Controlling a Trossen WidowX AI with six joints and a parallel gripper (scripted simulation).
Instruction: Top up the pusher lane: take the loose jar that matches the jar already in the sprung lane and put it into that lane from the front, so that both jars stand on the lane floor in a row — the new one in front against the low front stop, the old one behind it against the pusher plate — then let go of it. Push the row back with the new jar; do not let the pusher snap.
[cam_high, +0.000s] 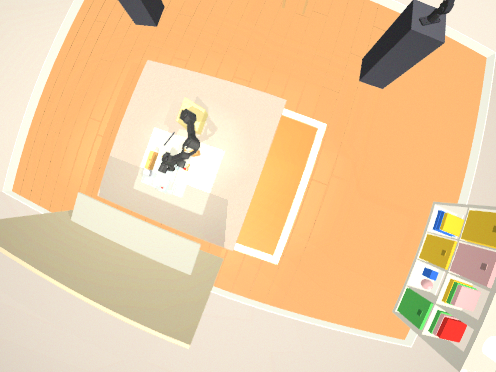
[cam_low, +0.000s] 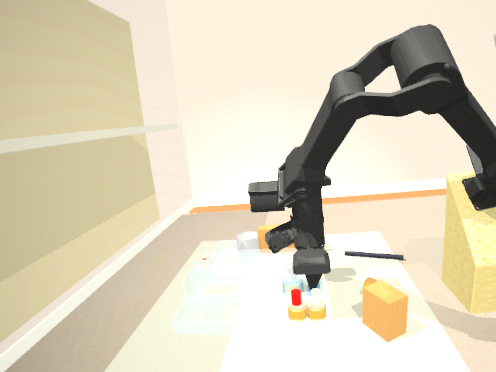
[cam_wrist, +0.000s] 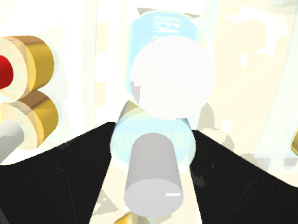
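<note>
Now: gripper tip 140 mm short of the clear sprung lane, 40 mm to the left of it and 10 mm above it. The rest, counted from my gripper tip: dark rod 170 mm behind, 140 mm to the right, 20 mm below.
</note>
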